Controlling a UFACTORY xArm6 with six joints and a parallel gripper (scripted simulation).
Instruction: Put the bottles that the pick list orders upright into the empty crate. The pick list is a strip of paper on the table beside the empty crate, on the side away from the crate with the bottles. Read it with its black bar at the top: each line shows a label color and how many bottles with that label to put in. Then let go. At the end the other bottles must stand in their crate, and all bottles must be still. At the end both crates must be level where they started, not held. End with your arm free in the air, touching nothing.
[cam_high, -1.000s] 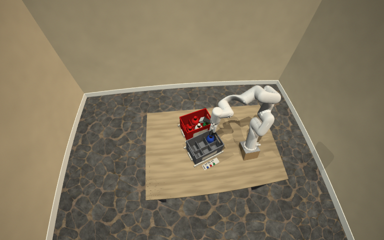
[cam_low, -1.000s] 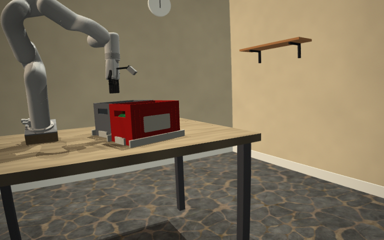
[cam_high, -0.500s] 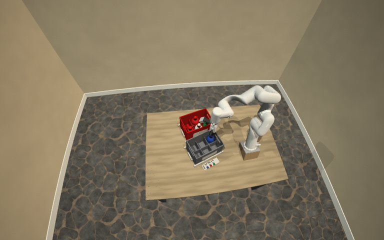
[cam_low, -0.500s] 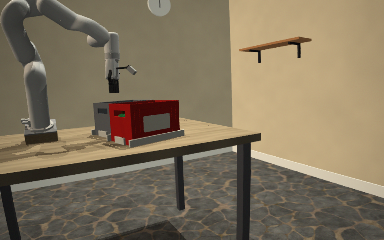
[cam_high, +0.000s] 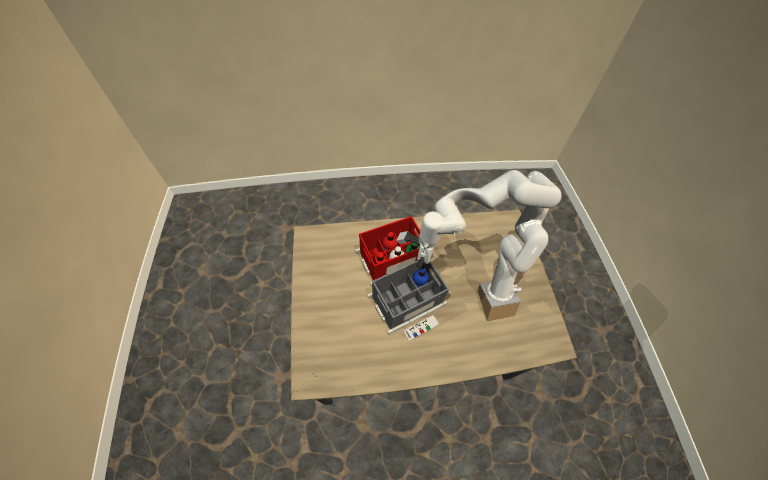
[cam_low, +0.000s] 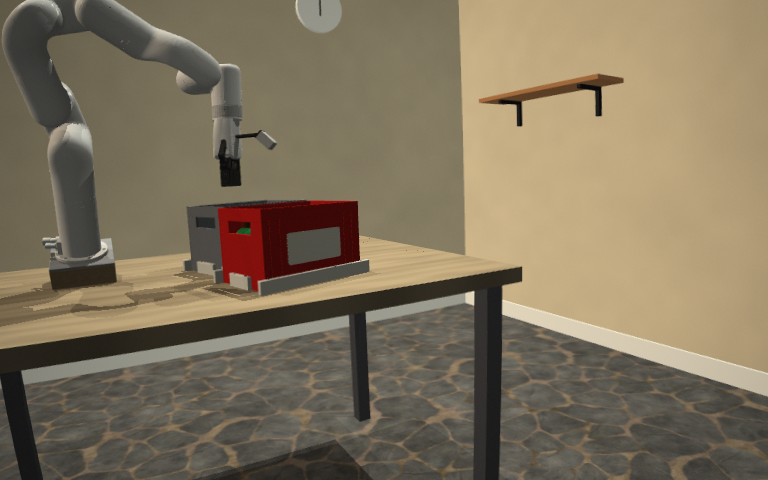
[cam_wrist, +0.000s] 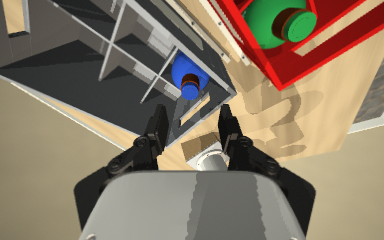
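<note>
My hand is 160 mm above the red crate, 140 mm to the left of it and 120 mm short of it. The rest, counted from my hand: green-label bottle (150 mm below, 130 mm to the right, 20 mm ahead); grey crate (160 mm below, 90 mm to the left, 50 mm ahead); blue bottle (150 mm below, 10 mm to the left, 10 mm behind).
</note>
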